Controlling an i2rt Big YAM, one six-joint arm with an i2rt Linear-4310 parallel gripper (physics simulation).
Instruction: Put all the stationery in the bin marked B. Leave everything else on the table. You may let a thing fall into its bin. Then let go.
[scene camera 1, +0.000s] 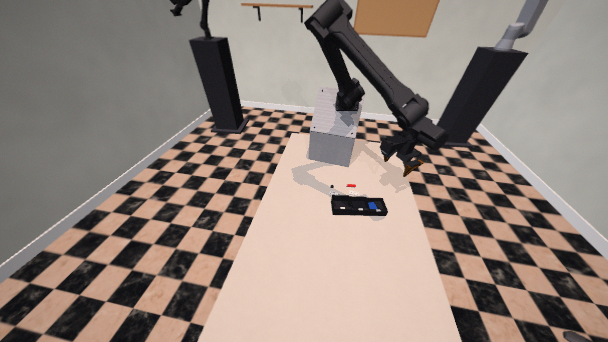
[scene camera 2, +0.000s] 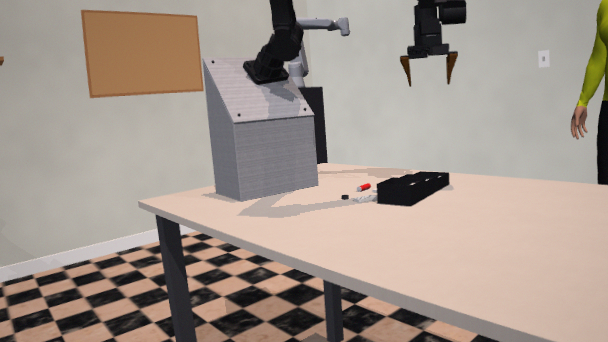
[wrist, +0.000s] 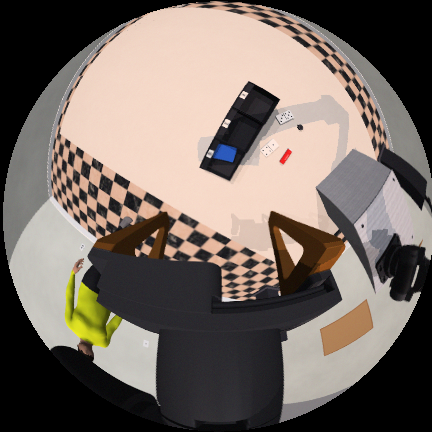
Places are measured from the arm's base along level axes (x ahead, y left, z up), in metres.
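Where they show: gripper, between the fingertips: (scene camera 1: 394, 168) (scene camera 2: 429, 85) (wrist: 218, 216); arm's base, origin of its link: (scene camera 1: 347, 103) (scene camera 2: 265, 72) (wrist: 389, 258).
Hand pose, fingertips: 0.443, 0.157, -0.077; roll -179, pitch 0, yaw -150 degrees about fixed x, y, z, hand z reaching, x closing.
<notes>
Each offset is from my fingertips to the centre of the thing, as dx, dy, dz. "pt": to the spot under its first point.
A blue flat block @(-0.007, -0.021, -0.253) (scene camera 1: 373, 205) (wrist: 225, 153) lies in bin B @(pt -0.017, +0.033, -0.253) (wrist: 216, 171), the end compartment of the black three-part bin row @(pt +0.011, -0.215, -0.242) (scene camera 2: 395, 195); it looks slightly tilted. The B label is tiny in the wrist view. My gripper (scene camera 1: 396, 167) (scene camera 2: 430, 84) (wrist: 218, 216) is open and empty, high above the table and off to the side of bin B. A small red cylinder-like piece @(-0.149, -0.109, -0.258) (scene camera 1: 351, 185) (scene camera 2: 364, 187) (wrist: 285, 156) lies on the table beside the bins. The block is hidden by the bin walls in scene camera 2.
Two white dominoes @(-0.082, -0.200, -0.261) (wrist: 285, 117) @(-0.097, -0.097, -0.261) (wrist: 269, 148) and a small black piece @(-0.135, -0.209, -0.261) (scene camera 1: 332, 186) (scene camera 2: 345, 197) (wrist: 300, 127) lie near the red piece, between the bins and the grey arm pedestal (scene camera 1: 331, 147) (scene camera 2: 275, 155) (wrist: 352, 182). A person (wrist: 90, 312) stands beyond the table.
</notes>
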